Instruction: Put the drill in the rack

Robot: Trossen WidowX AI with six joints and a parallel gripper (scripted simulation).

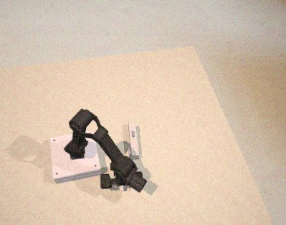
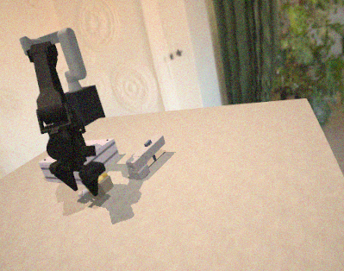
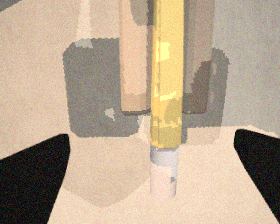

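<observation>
The tan rack lies 1 cm ahead of my gripper tip, 5 cm to the left of it and 1 cm below it. From my gripper tip the other things lie so: blue key (9 cm ahead, 24 cm to the left, 2 cm above).
</observation>
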